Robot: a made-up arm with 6 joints.
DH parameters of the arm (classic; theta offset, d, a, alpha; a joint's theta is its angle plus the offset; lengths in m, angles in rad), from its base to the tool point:
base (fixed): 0 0.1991 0 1.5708
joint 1: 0 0.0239 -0.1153 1.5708
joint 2: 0 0.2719 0.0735 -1.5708
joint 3: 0 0.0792 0.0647 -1.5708
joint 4: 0 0.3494 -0.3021 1.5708
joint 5: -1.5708 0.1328 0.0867 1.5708
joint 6: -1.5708 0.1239 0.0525 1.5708
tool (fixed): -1.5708 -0.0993 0 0
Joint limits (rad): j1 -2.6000..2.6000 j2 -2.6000..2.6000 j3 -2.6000..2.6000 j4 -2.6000..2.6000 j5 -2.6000..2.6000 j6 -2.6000..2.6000
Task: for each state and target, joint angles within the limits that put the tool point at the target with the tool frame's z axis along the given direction. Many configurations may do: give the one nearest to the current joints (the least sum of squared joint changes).
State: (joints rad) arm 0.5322 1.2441 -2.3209 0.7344 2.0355 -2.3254
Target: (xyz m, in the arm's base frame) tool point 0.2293 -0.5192 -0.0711 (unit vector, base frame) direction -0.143 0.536 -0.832
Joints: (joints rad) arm 1.0134 0.9848 -2.5977 0.1826 1.3568 -2.6000
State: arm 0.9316 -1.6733 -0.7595 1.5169 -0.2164 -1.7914
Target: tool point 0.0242 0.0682 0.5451 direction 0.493 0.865 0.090
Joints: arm 1.3383 -1.8365 -0.0466 0.9698 0.2466 -2.0213
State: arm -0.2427 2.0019 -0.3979 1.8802 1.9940 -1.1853
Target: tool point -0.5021 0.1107 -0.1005 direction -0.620 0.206 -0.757
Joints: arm 0.1093 2.6000 -1.1153 1.5028 1.2842 -1.0478
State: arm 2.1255 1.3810 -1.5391 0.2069 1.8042 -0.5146
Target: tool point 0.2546 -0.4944 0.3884 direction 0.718 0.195 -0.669
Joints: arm 2.5248 1.1487 -1.6817 0.6591 2.3921 -0.6405
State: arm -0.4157 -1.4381 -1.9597 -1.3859 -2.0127 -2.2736
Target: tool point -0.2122 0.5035 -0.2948 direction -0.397 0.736 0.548
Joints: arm 0.0083 -1.6963 -2.4254 -0.8476 -1.6828 -2.6000
